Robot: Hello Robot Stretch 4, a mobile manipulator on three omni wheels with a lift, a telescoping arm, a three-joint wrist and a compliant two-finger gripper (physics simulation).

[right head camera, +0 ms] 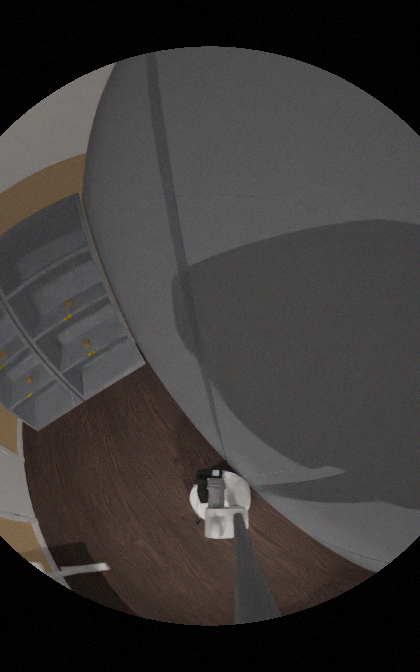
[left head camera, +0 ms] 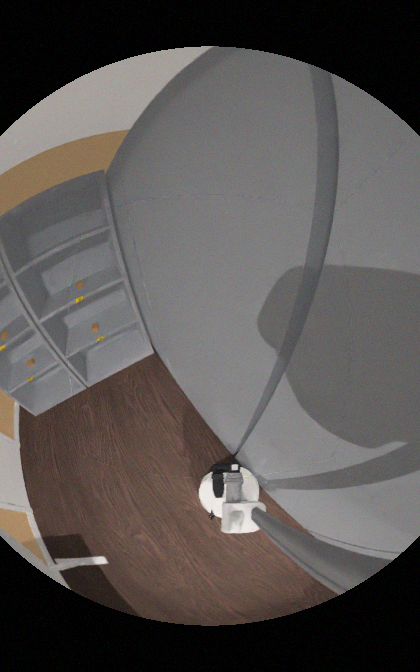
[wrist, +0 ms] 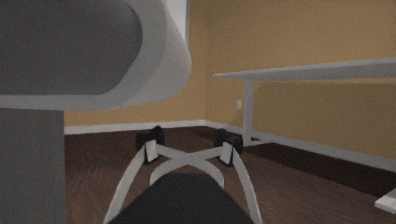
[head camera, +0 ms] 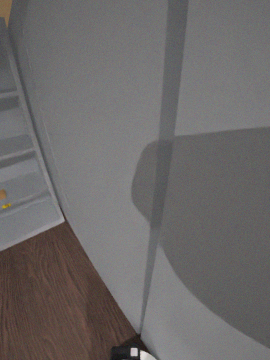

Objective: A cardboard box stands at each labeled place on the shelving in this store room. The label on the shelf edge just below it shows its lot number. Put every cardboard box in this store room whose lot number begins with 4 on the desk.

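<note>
Grey shelving stands at the left in the head views. Small brown cardboard boxes sit on it: one in the right bay, one a shelf lower, one low in the left bay, and another at the view's edge. The yellow labels below them are too small to read. The white desk is at the right in the wrist view. My gripper is open and empty, above the floor, away from desk and shelving.
Tall grey panels stand very close along my right side, with a large shadow on them. A desk foot shows at the lower left. Dark wooden floor runs between my base and the shelving.
</note>
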